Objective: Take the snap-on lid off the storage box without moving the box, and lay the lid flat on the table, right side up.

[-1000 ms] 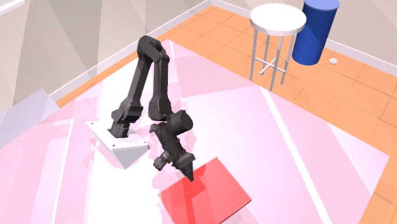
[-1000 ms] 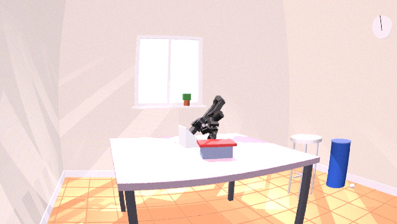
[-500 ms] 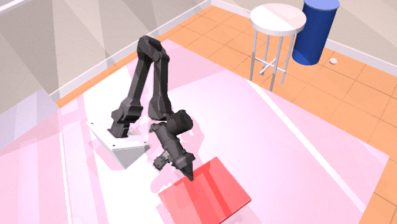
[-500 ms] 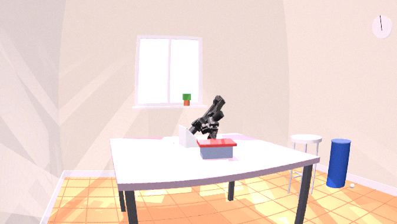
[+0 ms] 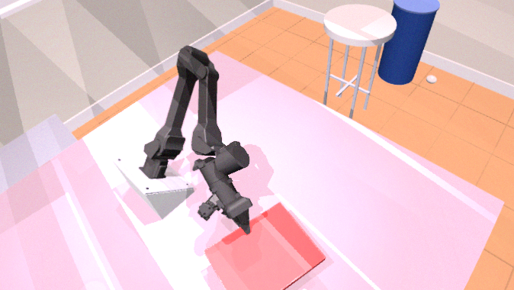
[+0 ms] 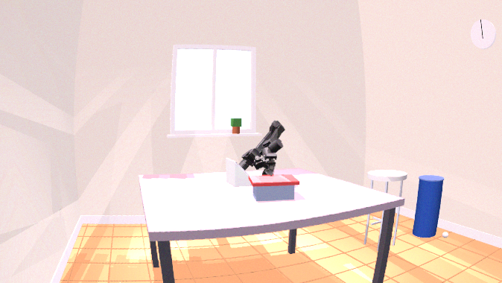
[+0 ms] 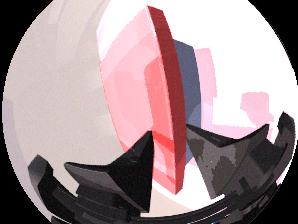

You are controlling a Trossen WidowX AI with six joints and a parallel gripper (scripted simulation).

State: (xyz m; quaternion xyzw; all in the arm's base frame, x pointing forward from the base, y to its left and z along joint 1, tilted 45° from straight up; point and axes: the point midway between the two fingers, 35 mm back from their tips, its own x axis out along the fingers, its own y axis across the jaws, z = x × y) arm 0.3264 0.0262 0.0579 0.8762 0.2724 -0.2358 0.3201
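My gripper tip is 70 mm short of the red lid and 20 mm to the left of it. Also, from my gripper tip: grey-blue storage box: 70 mm ahead, 40 mm below, 20 mm to the right.
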